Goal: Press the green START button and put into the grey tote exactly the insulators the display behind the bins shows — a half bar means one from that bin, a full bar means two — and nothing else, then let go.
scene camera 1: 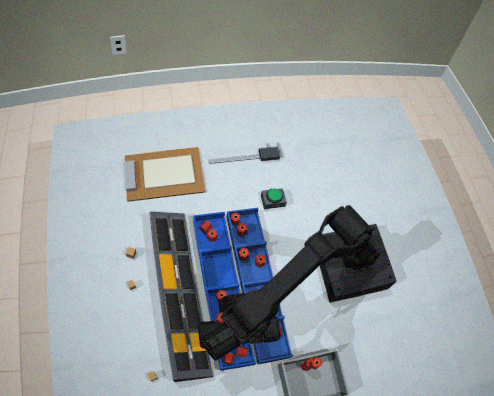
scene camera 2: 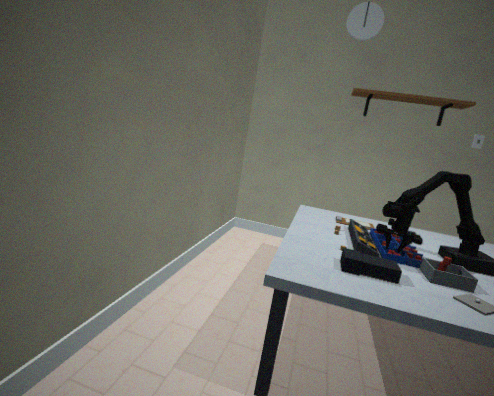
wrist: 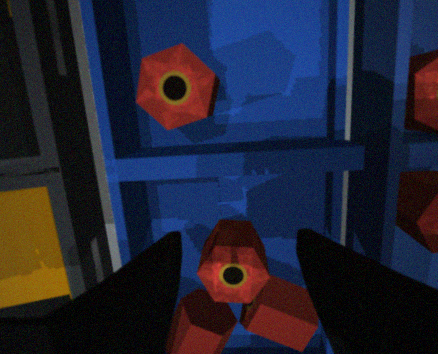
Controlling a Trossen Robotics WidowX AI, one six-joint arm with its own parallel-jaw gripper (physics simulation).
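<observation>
The green START button (scene camera 1: 274, 195) stands behind the blue bins (scene camera 1: 218, 270) (wrist: 280, 159). The display (scene camera 1: 167, 271) (wrist: 30, 250) has a full bar in the second row's left cell and half bars in both fourth-row cells; its other cells are dark. My gripper (wrist: 239, 241) (scene camera 2: 395, 248) is open over the last bin of the column beside the display. An upright red insulator (wrist: 233, 275) is between its fingers, ungripped; two more (wrist: 282, 312) (wrist: 200, 322) lie beside it. The grey tote (scene camera 1: 283, 381) (scene camera 2: 459, 282) holds red insulators (scene camera 1: 316, 362) (scene camera 2: 444, 263). The arm hides parts of the bins in scene camera 1.
A clipboard (scene camera 1: 169, 171) and a caliper (scene camera 1: 270, 153) lie beyond the bins. Small wooden blocks (scene camera 1: 130, 252) (scene camera 1: 152, 376) lie left of the display. A black box (scene camera 2: 370, 266) stands at the bins' end, and a flat grey plate (scene camera 2: 475, 303) lies near the tote. Bin walls surround the fingers.
</observation>
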